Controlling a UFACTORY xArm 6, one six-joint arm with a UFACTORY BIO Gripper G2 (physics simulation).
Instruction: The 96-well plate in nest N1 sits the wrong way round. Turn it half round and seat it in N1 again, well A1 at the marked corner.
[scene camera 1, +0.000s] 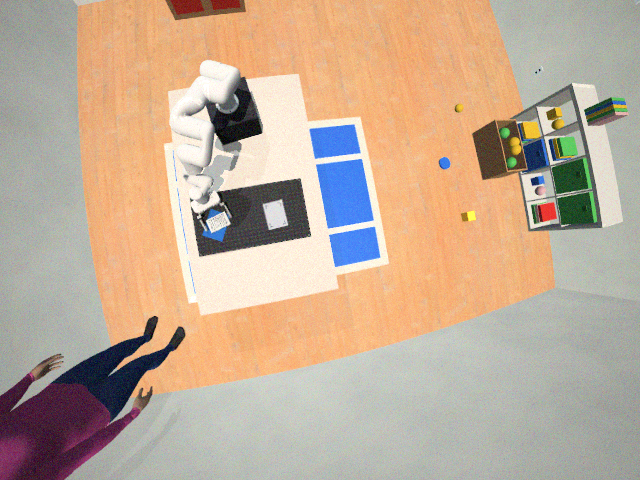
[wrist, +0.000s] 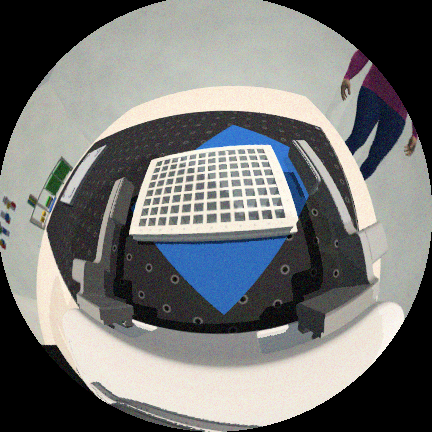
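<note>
The white 96-well plate (scene camera 1: 216, 222) (wrist: 214, 192) lies wells up on a blue square (scene camera 1: 215, 234) (wrist: 223, 270), turned at an angle to it, on the dark perforated board (scene camera 1: 248, 229) (wrist: 165, 131). My gripper (scene camera 1: 217, 220) (wrist: 212, 170) is open, with one finger on each side of the plate and a gap to both. A light grey rectangular nest (scene camera 1: 275, 214) (wrist: 82, 175) with dark corner marks lies elsewhere on the board, with no plate on it. Labels, including N1, and well A1 cannot be read.
The board lies on a cream table (scene camera 1: 268, 279). The black base block (scene camera 1: 240, 131) of the arm stands at its back. A blue-panelled white surface (scene camera 1: 343, 193) is beside the table. A person (scene camera 1: 77, 408) (wrist: 382, 95) is near the front left, and a shelf unit (scene camera 1: 605, 165) stands far right.
</note>
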